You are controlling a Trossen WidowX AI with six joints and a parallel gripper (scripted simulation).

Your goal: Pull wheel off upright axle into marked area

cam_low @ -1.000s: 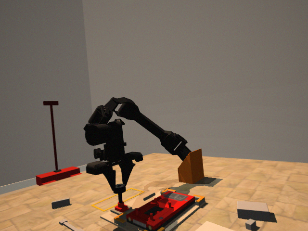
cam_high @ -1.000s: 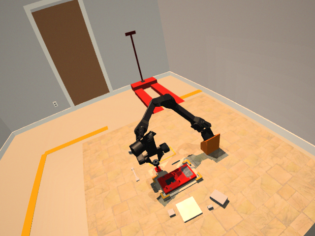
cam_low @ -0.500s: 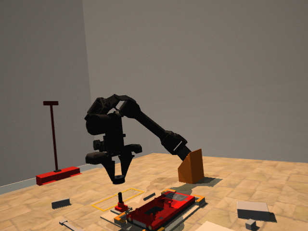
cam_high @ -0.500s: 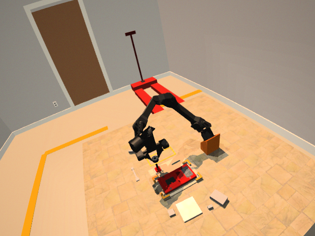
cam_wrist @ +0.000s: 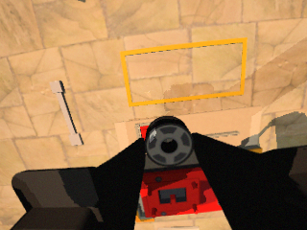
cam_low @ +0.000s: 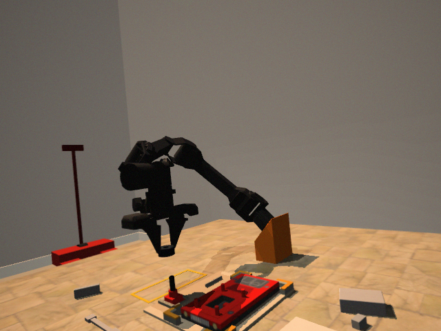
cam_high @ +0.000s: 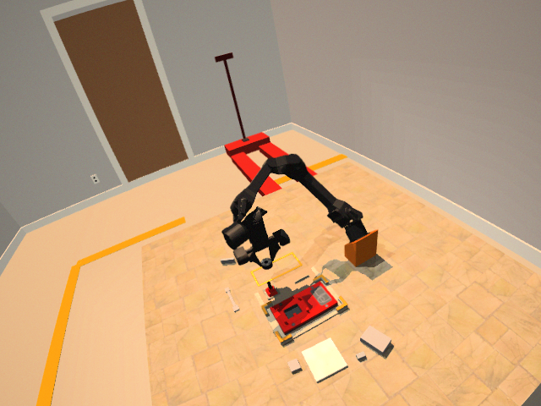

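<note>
My gripper tip is now 70 mm above the upright axle, 40 mm to the right of it and 20 mm short of it. The rest, counted from my gripper tip: wheel: right at my gripper tip; then cream square plate: 350 mm to the left, 100 mm below, 10 mm ahead; then wrench: 160 mm ahead, 100 mm below, 20 mm to the right.
</note>
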